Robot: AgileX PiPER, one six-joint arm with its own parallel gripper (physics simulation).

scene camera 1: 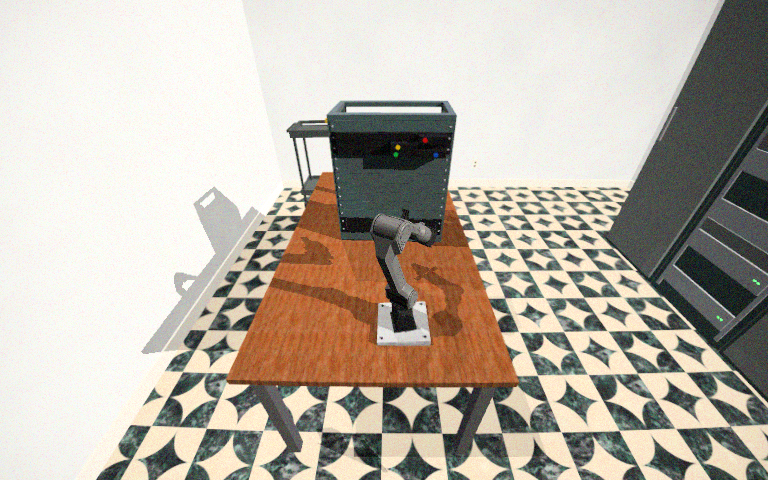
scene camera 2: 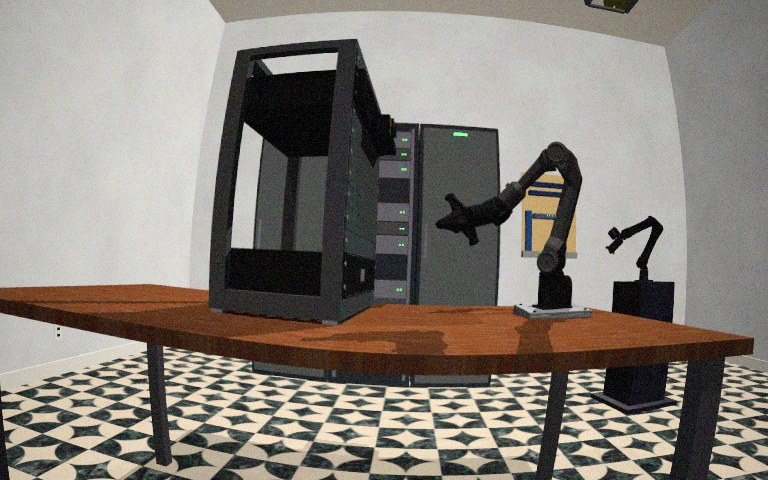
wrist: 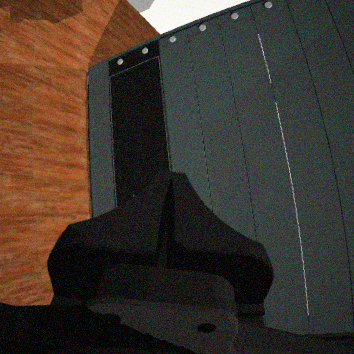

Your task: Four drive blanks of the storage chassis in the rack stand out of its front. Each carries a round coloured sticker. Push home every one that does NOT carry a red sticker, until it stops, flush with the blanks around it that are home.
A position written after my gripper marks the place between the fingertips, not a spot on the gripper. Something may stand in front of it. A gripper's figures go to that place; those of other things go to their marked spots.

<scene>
My gripper [scene camera 2: 438,224]: 1.08 m from the lens. A rack [scene camera 2: 332,113] is 0.90 m from the lens.
</scene>
